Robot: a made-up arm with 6 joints.
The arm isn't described. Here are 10 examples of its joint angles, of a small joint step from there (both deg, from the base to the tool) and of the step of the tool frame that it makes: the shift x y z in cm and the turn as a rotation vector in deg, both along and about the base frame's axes.
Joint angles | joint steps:
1: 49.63 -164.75 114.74 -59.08 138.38 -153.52 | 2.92 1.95 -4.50 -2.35 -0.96 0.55
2: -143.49 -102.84 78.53 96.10 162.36 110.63 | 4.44 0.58 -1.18 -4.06 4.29 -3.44
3: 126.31 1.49 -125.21 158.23 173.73 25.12 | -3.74 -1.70 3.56 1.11 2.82 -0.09
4: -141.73 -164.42 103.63 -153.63 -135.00 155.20 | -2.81 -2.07 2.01 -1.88 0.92 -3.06
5: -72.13 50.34 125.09 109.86 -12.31 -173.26 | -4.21 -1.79 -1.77 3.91 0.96 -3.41
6: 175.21 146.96 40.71 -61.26 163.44 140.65 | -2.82 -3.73 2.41 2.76 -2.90 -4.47
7: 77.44 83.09 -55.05 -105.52 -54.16 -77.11 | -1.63 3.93 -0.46 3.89 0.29 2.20
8: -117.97 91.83 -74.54 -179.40 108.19 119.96 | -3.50 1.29 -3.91 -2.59 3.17 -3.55
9: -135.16 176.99 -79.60 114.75 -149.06 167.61 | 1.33 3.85 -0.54 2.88 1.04 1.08
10: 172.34 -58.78 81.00 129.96 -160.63 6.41 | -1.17 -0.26 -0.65 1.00 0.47 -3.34
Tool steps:
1: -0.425 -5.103 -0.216 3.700 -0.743 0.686
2: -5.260 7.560 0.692 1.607 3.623 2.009
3: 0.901 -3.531 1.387 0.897 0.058 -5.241
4: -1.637 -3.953 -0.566 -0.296 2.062 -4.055
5: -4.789 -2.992 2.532 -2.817 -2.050 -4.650
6: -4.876 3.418 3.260 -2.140 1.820 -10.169
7: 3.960 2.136 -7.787 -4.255 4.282 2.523
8: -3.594 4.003 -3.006 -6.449 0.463 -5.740
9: 5.238 4.297 -2.344 0.241 -3.100 1.698
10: 0.323 -1.409 -0.159 -0.473 0.434 3.083
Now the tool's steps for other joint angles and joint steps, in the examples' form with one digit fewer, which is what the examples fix.
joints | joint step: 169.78 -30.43 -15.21 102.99 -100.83 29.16 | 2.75 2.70 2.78 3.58 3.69 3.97
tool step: -6.96 4.49 5.88 3.73 -1.33 3.17
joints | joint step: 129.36 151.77 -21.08 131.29 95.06 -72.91 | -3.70 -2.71 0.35 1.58 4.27 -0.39
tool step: 1.65 7.48 4.61 2.48 5.82 -2.49
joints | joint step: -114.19 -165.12 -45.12 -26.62 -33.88 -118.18 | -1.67 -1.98 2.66 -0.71 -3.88 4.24
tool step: -1.23 -2.91 -0.39 -3.53 -3.65 -2.06
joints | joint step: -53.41 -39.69 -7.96 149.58 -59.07 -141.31 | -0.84 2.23 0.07 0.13 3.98 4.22
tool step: 3.47 -2.02 3.77 -2.97 -0.89 1.59
